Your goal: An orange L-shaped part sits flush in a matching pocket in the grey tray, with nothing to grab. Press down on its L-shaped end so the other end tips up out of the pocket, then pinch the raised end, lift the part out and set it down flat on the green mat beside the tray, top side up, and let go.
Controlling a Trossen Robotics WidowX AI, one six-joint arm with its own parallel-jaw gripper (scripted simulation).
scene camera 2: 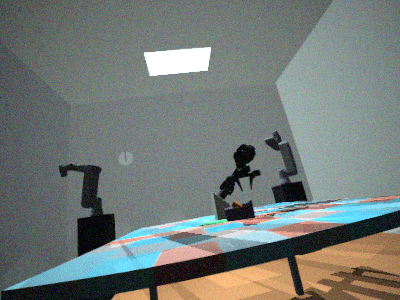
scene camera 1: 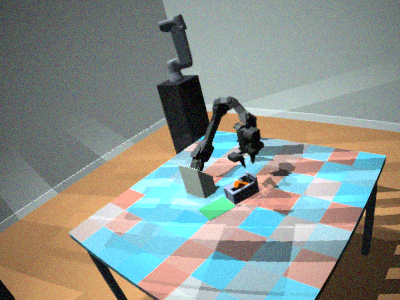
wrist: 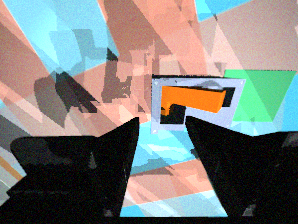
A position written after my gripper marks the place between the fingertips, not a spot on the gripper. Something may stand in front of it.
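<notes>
Orange L-shaped part (wrist: 207,99), visible. Green mat (wrist: 262,95), likewise. My gripper (wrist: 162,120), also in sight.
</notes>
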